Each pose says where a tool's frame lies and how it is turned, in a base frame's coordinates. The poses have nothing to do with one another.
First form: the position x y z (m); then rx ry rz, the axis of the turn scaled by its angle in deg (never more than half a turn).
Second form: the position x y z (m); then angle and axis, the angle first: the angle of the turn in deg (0 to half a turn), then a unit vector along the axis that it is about. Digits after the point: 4 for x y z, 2 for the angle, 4 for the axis.
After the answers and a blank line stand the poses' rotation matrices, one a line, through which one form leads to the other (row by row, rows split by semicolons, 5 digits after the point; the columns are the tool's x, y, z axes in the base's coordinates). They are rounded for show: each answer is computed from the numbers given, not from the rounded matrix.
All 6 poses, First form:
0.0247, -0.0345, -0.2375, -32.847, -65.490, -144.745
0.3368, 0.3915, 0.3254, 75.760, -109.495, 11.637
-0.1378, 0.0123, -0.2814, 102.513, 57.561, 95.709
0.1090, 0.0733, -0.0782, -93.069, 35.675, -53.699
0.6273, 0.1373, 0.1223, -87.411, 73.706, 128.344
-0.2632, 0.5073, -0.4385, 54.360, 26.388, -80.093
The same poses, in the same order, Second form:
0.0247, -0.0345, -0.2375, 162.23, -0.2025, -0.4037, -0.8922
0.3368, 0.3915, 0.3254, 133.66, 0.5668, -0.8192, 0.0871
-0.1378, 0.0123, -0.2814, 151.60, 0.6762, 0.3797, 0.6313
0.1090, 0.0733, -0.0782, 113.22, -0.8220, 0.3151, -0.4743
0.6273, 0.1373, 0.1223, 171.89, -0.5085, 0.4288, 0.7467
-0.2632, 0.5073, -0.4385, 100.33, 0.5418, 0.2630, -0.7983

-0.87226 0.43185 0.22948; -0.11271 -0.63415 0.76495; 0.47587 0.64137 0.60182
-0.14725 -0.84791 -0.50928; -0.72193 0.44410 -0.53066; 0.67612 0.28952 -0.67752
-0.02016 0.18232 0.98303; 0.78288 -0.60866 0.12894; 0.62185 0.77220 -0.13046
0.54792 0.07475 0.83318; -0.79703 -0.25579 0.54710; 0.25401 -0.96384 -0.08057
-0.47537 -0.53930 -0.69511; -0.32858 -0.62409 0.70891; -0.81613 0.56539 0.11947
0.16687 0.95341 -0.25134; -0.61729 -0.09775 -0.78064; -0.76883 0.28542 0.57222

